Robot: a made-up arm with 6 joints. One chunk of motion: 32 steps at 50 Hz.
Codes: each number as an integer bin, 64 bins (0 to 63) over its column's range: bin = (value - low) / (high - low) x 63, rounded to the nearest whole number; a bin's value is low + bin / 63 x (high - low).
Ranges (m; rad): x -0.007..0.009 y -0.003..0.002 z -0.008..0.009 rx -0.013..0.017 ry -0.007..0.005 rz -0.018..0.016
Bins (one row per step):
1: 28 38 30 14 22 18
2: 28 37 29 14 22 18
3: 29 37 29 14 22 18
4: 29 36 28 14 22 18
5: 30 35 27 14 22 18
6: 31 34 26 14 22 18
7: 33 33 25 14 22 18
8: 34 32 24 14 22 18
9: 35 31 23 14 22 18
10: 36 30 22 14 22 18
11: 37 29 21 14 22 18
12: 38 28 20 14 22 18
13: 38 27 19 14 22 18
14: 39 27 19 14 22 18
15: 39 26 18 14 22 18
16: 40 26 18 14 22 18
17: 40 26 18 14 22 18
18: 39 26 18 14 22 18
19: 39 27 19 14 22 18
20: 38 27 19 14 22 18
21: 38 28 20 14 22 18
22: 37 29 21 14 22 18
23: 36 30 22 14 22 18
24: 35 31 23 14 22 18
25: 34 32 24 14 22 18
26: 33 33 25 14 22 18
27: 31 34 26 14 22 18
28: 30 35 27 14 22 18
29: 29 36 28 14 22 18
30: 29 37 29 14 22 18
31: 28 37 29 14 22 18
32: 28 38 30 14 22 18
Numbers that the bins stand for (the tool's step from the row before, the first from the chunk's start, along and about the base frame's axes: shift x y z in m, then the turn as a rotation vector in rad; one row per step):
1: 0.00011 0.00002 0.00010 -0.00633 -0.00281 -0.00829
2: 0.00011 -0.00006 -0.00017 -0.00633 -0.00281 -0.00829
3: 0.00037 -0.00006 -0.00017 -0.00633 -0.00281 -0.00829
4: 0.00037 -0.00014 -0.00044 -0.00633 -0.00281 -0.00829
5: 0.00062 -0.00022 -0.00071 -0.00633 -0.00281 -0.00829
6: 0.00087 -0.00030 -0.00098 -0.00633 -0.00281 -0.00829
7: 0.00138 -0.00038 -0.00125 -0.00633 -0.00281 -0.00829
8: 0.00163 -0.00046 -0.00152 -0.00633 -0.00281 -0.00829
9: 0.00189 -0.00054 -0.00179 -0.00633 -0.00281 -0.00829
10: 0.00214 -0.00062 -0.00206 -0.00633 -0.00281 -0.00829
11: 0.00240 -0.00070 -0.00233 -0.00633 -0.00281 -0.00829
12: 0.00265 -0.00078 -0.00260 -0.00633 -0.00281 -0.00829
13: 0.00265 -0.00086 -0.00287 -0.00633 -0.00281 -0.00829
14: 0.00290 -0.00086 -0.00287 -0.00633 -0.00281 -0.00829
15: 0.00290 -0.00094 -0.00314 -0.00633 -0.00281 -0.00829
16: 0.00316 -0.00094 -0.00314 -0.00633 -0.00281 -0.00829
17: 0.00316 -0.00094 -0.00314 -0.00633 -0.00281 -0.00829
18: 0.00290 -0.00094 -0.00314 -0.00633 -0.00281 -0.00829
19: 0.00290 -0.00086 -0.00287 -0.00633 -0.00281 -0.00829
20: 0.00265 -0.00086 -0.00287 -0.00633 -0.00281 -0.00829
21: 0.00265 -0.00078 -0.00260 -0.00633 -0.00281 -0.00829
22: 0.00240 -0.00070 -0.00233 -0.00633 -0.00281 -0.00829
23: 0.00214 -0.00062 -0.00206 -0.00633 -0.00281 -0.00829
24: 0.00189 -0.00054 -0.00179 -0.00633 -0.00281 -0.00829
25: 0.00163 -0.00046 -0.00152 -0.00633 -0.00281 -0.00829
26: 0.00138 -0.00038 -0.00125 -0.00633 -0.00281 -0.00829
27: 0.00087 -0.00030 -0.00098 -0.00633 -0.00281 -0.00829
28: 0.00062 -0.00022 -0.00071 -0.00633 -0.00281 -0.00829
29: 0.00037 -0.00014 -0.00044 -0.00633 -0.00281 -0.00829
30: 0.00037 -0.00006 -0.00017 -0.00633 -0.00281 -0.00829
31: 0.00011 -0.00006 -0.00017 -0.00633 -0.00281 -0.00829
32: 0.00011 0.00002 0.00010 -0.00633 -0.00281 -0.00829

